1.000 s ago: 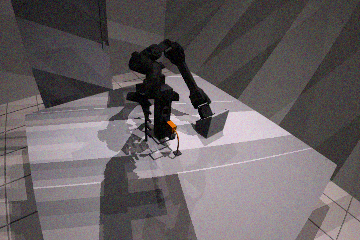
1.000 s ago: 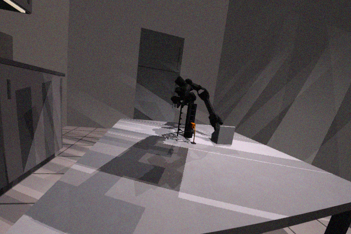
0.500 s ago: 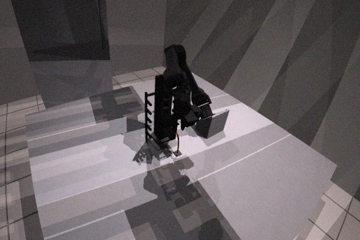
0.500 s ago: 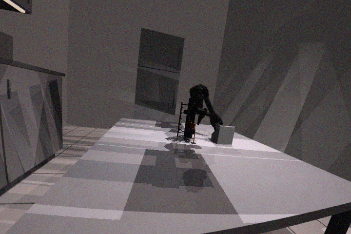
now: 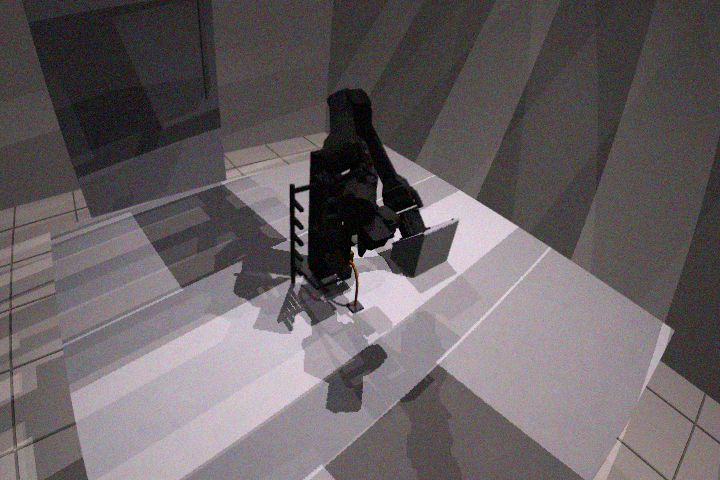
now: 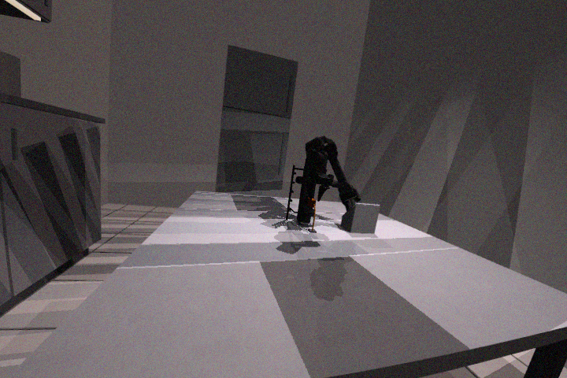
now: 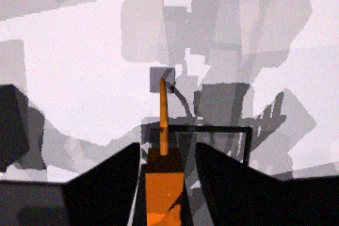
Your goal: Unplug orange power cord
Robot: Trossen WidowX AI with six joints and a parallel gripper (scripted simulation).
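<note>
The orange plug lies 6 cm to the right of my gripper tip and 1 cm below it.
</note>
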